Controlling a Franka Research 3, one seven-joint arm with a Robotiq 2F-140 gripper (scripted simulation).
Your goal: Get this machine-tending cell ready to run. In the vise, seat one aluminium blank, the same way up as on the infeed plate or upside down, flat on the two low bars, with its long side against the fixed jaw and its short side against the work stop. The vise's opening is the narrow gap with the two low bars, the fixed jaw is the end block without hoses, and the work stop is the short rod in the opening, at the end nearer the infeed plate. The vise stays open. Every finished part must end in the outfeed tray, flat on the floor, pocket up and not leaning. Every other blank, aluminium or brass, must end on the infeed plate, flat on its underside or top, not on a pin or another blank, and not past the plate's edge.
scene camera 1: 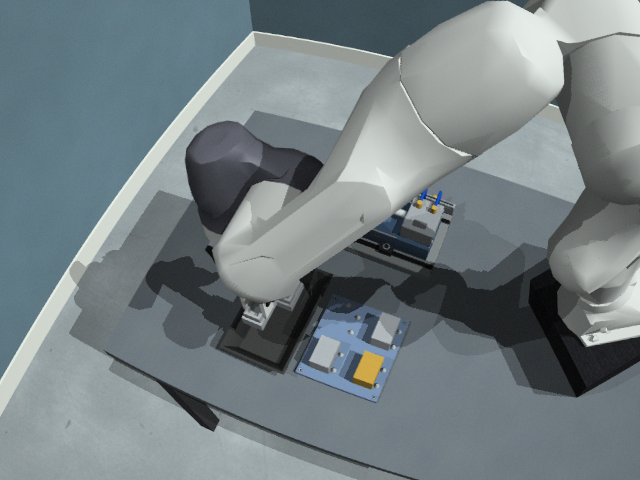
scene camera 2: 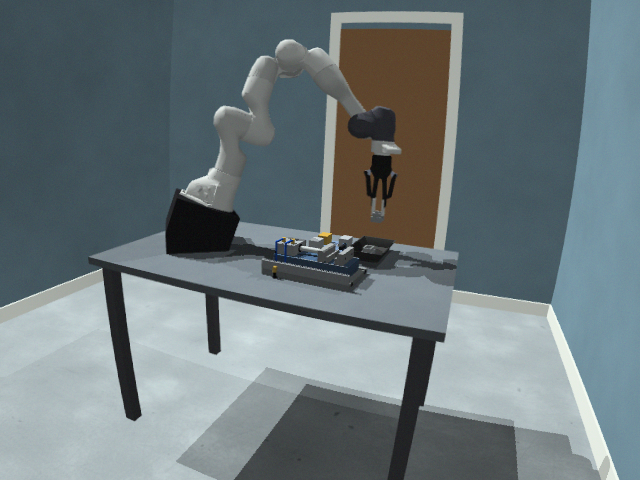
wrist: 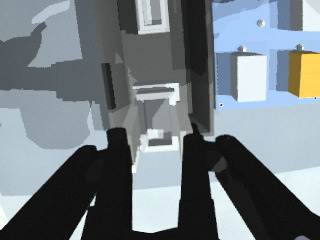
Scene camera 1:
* brass blank: 367, 371
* aluminium blank: 322, 359
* aluminium blank: 382, 337
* vise: 392, 226
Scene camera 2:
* my gripper: 377, 215
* vise: 352, 266
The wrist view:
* my gripper: 158, 119
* aluminium blank: 248, 72
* finished part: 154, 115
